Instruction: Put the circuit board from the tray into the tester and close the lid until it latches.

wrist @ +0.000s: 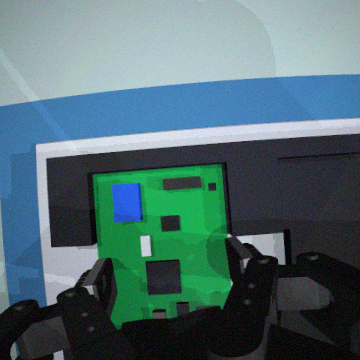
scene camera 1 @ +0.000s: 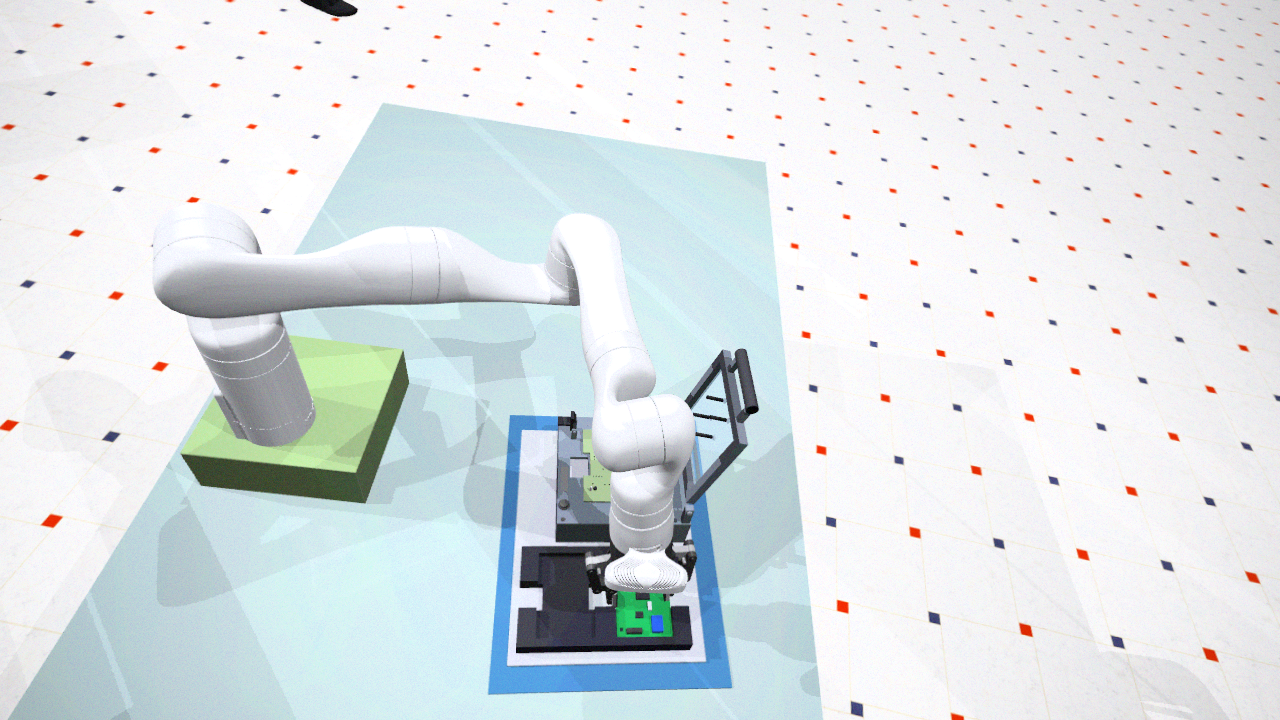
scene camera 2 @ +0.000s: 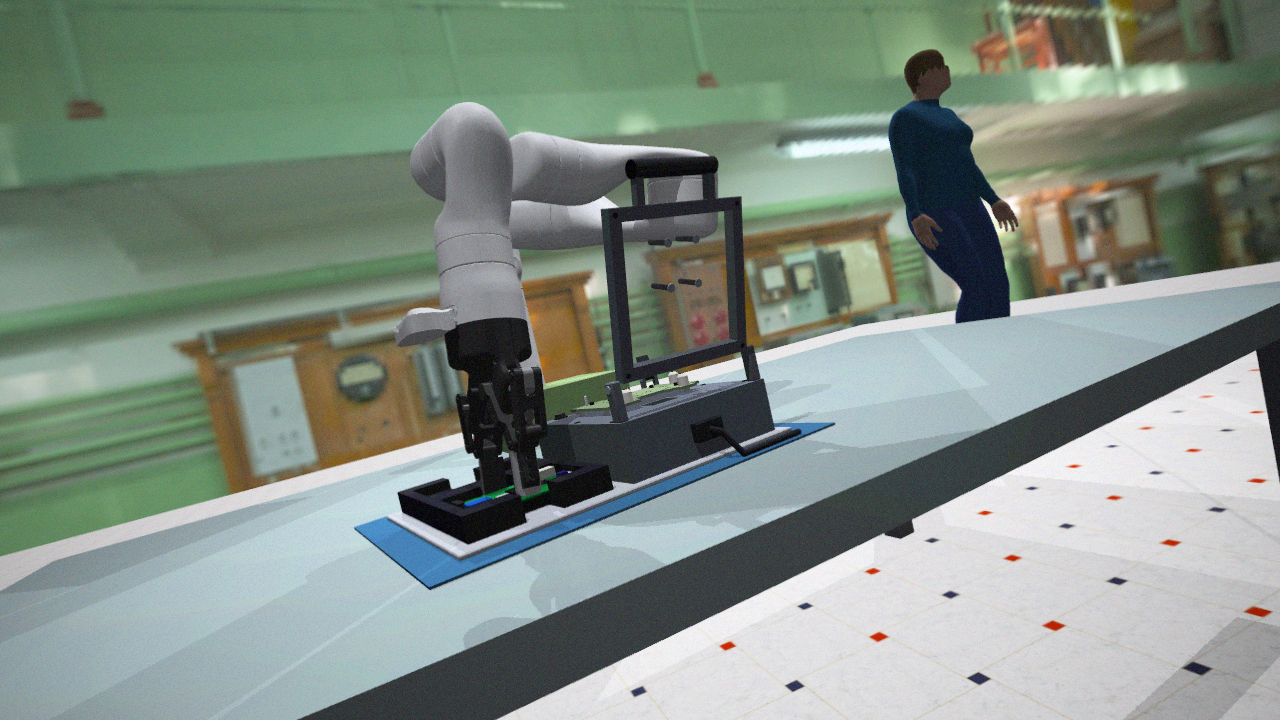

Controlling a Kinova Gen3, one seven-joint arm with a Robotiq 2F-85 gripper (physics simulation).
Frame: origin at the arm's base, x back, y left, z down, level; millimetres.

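Seen in the pictures: gripper, fingertip midpoint: (wrist: 169, 263) (scene camera 1: 639, 598); arm's base, link origin: (scene camera 1: 278, 418).
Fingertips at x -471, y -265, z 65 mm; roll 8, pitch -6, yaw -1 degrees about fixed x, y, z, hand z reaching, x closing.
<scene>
Offsets run from my fingertips to a thing's top centre. "spot": to the spot under its first point. Level surfaces: height alone.
The green circuit board @(dx -4, dy +1, dz -11 mm) (scene camera 1: 645, 615) (wrist: 161, 214) lies in the right pocket of the black tray (scene camera 1: 555, 630) (scene camera 2: 465, 519) (wrist: 68, 200). My gripper (scene camera 2: 510, 475) (wrist: 169, 263) is lowered straight over the board's near end. Its two finger pads press against the board's left and right edges, so it is shut on the board, which rests in the tray. The grey tester (scene camera 1: 573, 502) (scene camera 2: 653, 429) stands just behind the tray. Its framed lid (scene camera 1: 745, 380) (scene camera 2: 610, 295) stands open and upright.
Tray and tester sit on a white plate @(spot: dx +46, dy -66, dz +10 mm) (scene camera 1: 609, 656) on a blue mat @(dz +14 mm) (scene camera 1: 609, 677) (wrist: 178, 103). The arm's base stands on a green block (scene camera 1: 357, 376) to the left. A person (scene camera 2: 939, 170) stands beyond the table's far side.
</scene>
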